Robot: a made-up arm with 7 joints. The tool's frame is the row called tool.
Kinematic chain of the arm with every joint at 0, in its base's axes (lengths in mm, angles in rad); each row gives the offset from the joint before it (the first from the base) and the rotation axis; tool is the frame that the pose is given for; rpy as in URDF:
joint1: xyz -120 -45 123 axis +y
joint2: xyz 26 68 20 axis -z
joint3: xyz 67 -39 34 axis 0.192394 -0.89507 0.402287
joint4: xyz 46 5 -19 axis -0.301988 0.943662 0.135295
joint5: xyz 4 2 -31 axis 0.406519 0.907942 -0.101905
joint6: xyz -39 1 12 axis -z
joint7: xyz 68 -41 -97 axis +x
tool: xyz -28 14 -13 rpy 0 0 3.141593
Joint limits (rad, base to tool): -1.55..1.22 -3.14..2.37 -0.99..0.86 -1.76..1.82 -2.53..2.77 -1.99..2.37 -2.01..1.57
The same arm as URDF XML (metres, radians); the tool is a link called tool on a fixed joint. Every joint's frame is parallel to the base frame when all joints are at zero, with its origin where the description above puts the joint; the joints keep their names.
<robot name="arm">
  <joint name="tool_joint" type="fixed">
    <parent link="link7"/>
    <child link="tool"/>
    <origin xyz="-0.028 0.014 -0.013" rpy="0 0 -3.1416"/>
  </joint>
  <joint name="joint7" type="revolute">
    <parent link="link6"/>
    <child link="link7"/>
    <origin xyz="0.068 -0.041 -0.097" rpy="0 0 0"/>
    <axis xyz="1 0 0"/>
    <limit lower="-2.01" upper="1.57"/>
  </joint>
  <joint name="joint6" type="revolute">
    <parent link="link5"/>
    <child link="link6"/>
    <origin xyz="-0.039 0.001 0.012" rpy="0 0 0"/>
    <axis xyz="0 0 -1"/>
    <limit lower="-1.99" upper="2.37"/>
  </joint>
  <joint name="joint5" type="revolute">
    <parent link="link4"/>
    <child link="link5"/>
    <origin xyz="0.004 0.002 -0.031" rpy="0 0 0"/>
    <axis xyz="0.406519 0.907942 -0.101905"/>
    <limit lower="-2.53" upper="2.77"/>
  </joint>
  <joint name="joint4" type="revolute">
    <parent link="link3"/>
    <child link="link4"/>
    <origin xyz="0.046 0.005 -0.019" rpy="0 0 0"/>
    <axis xyz="-0.301988 0.943662 0.135295"/>
    <limit lower="-1.76" upper="1.82"/>
  </joint>
  <joint name="joint3" type="revolute">
    <parent link="link2"/>
    <child link="link3"/>
    <origin xyz="0.067 -0.039 0.034" rpy="0 0 0"/>
    <axis xyz="0.192394 -0.89507 0.402287"/>
    <limit lower="-0.99" upper="0.86"/>
  </joint>
  <joint name="joint2" type="revolute">
    <parent link="link1"/>
    <child link="link2"/>
    <origin xyz="0.026 0.068 0.02" rpy="0 0 0"/>
    <axis xyz="0 0 -1"/>
    <limit lower="-3.14" upper="2.37"/>
  </joint>
  <joint name="joint1" type="revolute">
    <parent link="base_link"/>
    <child link="link1"/>
    <origin xyz="-0.12 -0.045 0.123" rpy="0 0 0"/>
    <axis xyz="0 1 0"/>
    <limit lower="-1.55" upper="1.22"/>
  </joint>
  <link name="base_link"/>
  <link name="link1"/>
  <link name="link2"/>
  <link name="link3"/>
  <link name="link4"/>
  <link name="link5"/>
  <link name="link6"/>
  <link name="link7"/>
  <link name="tool"/>
</robot>

